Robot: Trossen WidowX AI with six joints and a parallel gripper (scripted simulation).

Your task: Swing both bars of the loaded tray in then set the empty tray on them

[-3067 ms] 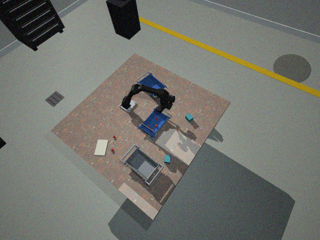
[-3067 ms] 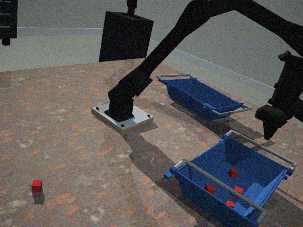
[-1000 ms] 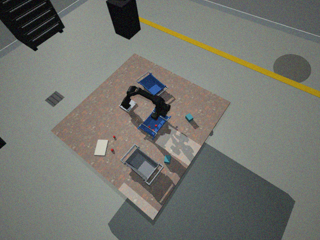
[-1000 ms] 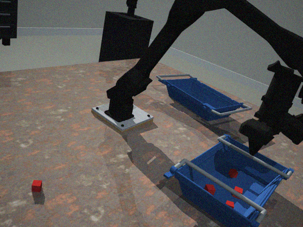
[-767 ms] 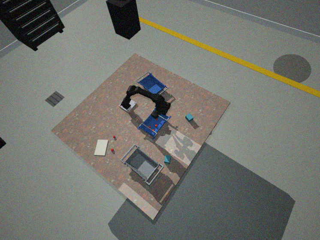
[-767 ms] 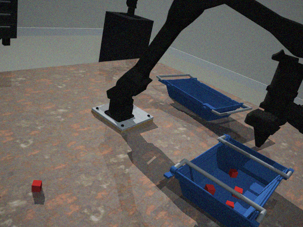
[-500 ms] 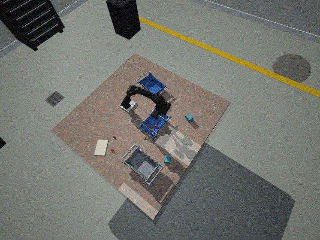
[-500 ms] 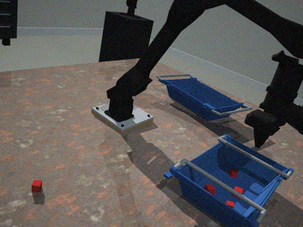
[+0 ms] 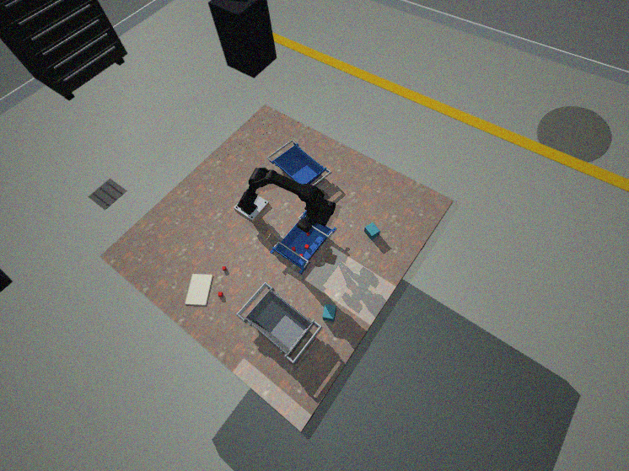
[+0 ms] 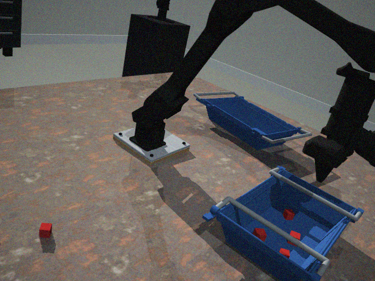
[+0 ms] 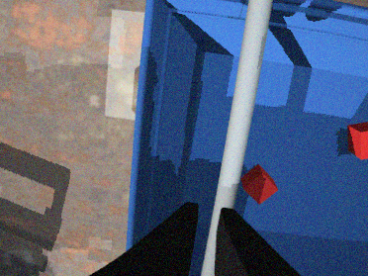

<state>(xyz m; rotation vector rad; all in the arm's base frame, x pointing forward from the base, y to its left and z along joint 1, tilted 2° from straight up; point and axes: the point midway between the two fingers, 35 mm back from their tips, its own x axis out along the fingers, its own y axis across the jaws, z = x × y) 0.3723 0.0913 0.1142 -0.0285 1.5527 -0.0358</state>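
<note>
The blue tray lies 30 cm behind my gripper tip, 26 cm to the left of it and 5 cm below it. Round my gripper tip: white slab 56 cm to the right, 28 cm behind, 9 cm below.
</note>
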